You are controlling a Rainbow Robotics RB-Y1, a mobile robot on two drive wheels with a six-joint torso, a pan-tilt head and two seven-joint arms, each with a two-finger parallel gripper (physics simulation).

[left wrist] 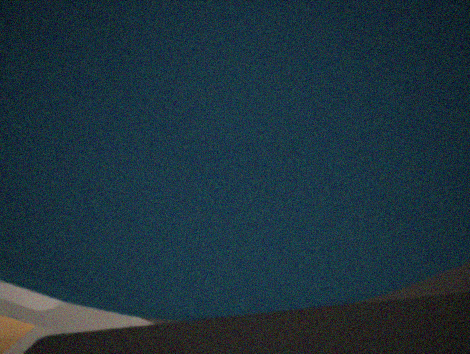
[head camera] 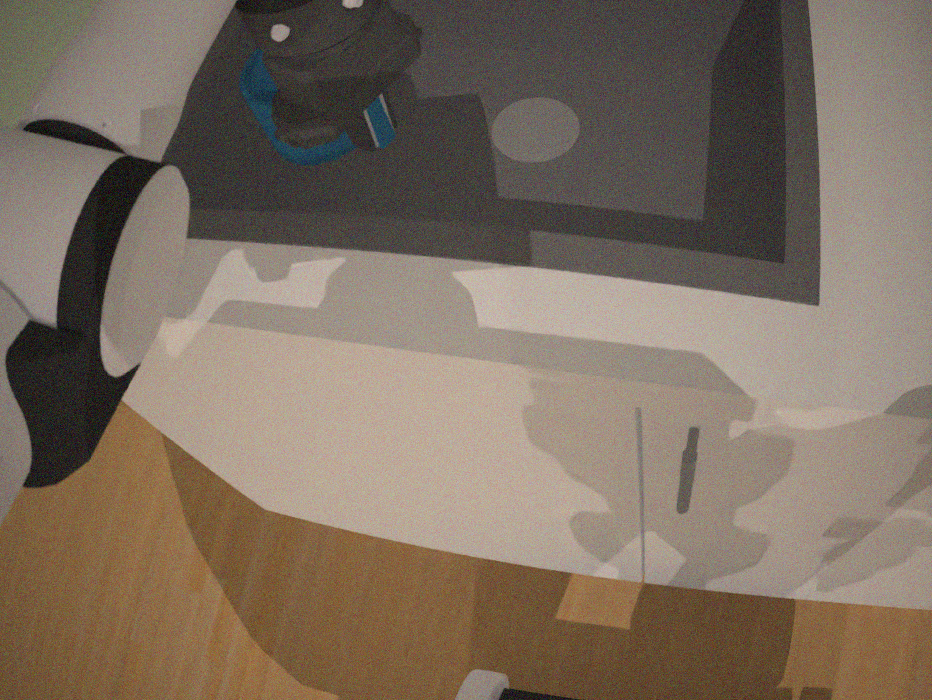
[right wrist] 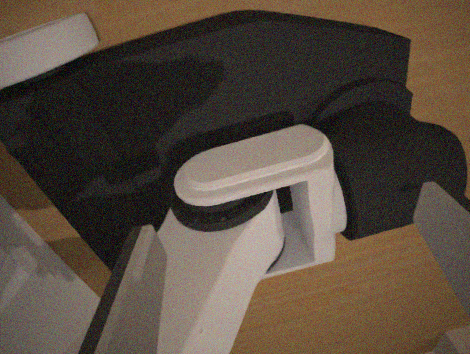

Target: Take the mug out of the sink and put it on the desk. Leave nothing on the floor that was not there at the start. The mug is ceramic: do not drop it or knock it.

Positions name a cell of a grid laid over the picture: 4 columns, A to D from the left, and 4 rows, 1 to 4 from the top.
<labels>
blue mug: left wrist B2; head camera B1; not seen in the right wrist view (out of frame)
</labels>
